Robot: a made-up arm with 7 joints.
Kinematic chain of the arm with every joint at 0, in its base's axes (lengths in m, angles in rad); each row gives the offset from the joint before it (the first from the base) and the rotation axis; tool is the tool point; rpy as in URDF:
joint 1: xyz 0 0 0.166 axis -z
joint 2: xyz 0 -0.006 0.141 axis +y
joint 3: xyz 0 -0.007 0.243 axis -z
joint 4: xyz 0 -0.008 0.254 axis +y
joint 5: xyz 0 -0.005 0.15 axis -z
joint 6: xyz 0 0 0.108 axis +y
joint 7: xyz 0 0 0.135 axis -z
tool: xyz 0 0 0 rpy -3.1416 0 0
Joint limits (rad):
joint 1: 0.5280..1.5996
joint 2: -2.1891..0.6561
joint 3: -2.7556..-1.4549
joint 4: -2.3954..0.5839
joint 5: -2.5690..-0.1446
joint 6: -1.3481..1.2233
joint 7: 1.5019..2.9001
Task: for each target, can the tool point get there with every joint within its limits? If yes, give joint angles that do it. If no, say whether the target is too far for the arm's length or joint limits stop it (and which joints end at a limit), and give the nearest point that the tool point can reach.
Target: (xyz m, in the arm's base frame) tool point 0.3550 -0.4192 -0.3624
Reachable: no: joint limits stop it (at a limit: joint 2, joint 3) | nearest point 0.2499 -0.2951 0.3225 | short by 0.704 m
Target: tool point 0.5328 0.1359 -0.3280
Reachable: no: joint limits stop it (at a limit: joint 1, joint 2, joint 4, joint 5, joint 6) | nearest point 0.2135 0.4511 -0.2259 | short by 0.460 m
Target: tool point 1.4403 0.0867 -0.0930
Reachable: no: too far | nearest point 0.4758 -0.2834 0.4676 | short by 1.175 m
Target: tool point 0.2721 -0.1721 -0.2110
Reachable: no: joint limits stop it (at a limit: joint 1, joint 2, joint 3, joint 4) | nearest point 0.2488 -0.2095 0.3142 | short by 0.527 m
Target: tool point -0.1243 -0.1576 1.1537
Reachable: yes | joints 1.1998 0.1056 -1.7196 -0.3814 -2.1461 0.2214 1.9249
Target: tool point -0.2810 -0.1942 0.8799
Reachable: yes | joints 0.7742 0.0533 -1.5793 -1.2577 -1.8417 1.0263 2.4449
